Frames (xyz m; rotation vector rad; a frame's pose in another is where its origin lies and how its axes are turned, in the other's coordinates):
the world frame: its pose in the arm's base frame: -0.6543 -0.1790 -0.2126 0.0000 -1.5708 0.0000
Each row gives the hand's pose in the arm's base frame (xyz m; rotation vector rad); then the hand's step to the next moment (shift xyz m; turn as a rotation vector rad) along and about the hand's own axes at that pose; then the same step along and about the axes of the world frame.
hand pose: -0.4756 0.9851 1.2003 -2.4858 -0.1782 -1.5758
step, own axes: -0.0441 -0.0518 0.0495 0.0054 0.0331 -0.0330
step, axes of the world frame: -0.0554 0.0617 -0.0143 0.0154 -0.0397 0.0200
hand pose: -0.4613 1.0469 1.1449 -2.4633 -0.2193 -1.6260
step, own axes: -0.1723 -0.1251 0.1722 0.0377 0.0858 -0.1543
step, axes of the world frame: -0.2161 0.1576 -0.0589 0.0881 -0.1183 0.1041
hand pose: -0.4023 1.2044 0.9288 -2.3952 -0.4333 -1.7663
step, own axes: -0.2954 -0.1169 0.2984 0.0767 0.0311 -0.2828
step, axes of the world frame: -0.3788 0.1488 -0.1559 0.1609 -0.0958 0.2275
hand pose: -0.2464 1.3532 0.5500 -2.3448 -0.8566 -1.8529
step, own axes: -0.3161 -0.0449 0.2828 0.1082 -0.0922 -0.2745
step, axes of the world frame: -0.3824 0.0127 -0.1885 0.1496 0.0241 0.2694
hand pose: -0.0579 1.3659 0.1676 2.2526 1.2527 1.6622
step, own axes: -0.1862 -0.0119 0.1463 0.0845 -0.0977 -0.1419
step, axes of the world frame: -0.2083 -0.0545 -0.0992 0.0743 0.0639 0.1649
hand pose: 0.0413 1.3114 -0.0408 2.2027 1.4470 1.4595
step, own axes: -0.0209 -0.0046 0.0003 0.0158 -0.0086 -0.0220
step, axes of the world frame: -0.0162 -0.0134 0.0042 0.0169 0.0085 0.0212
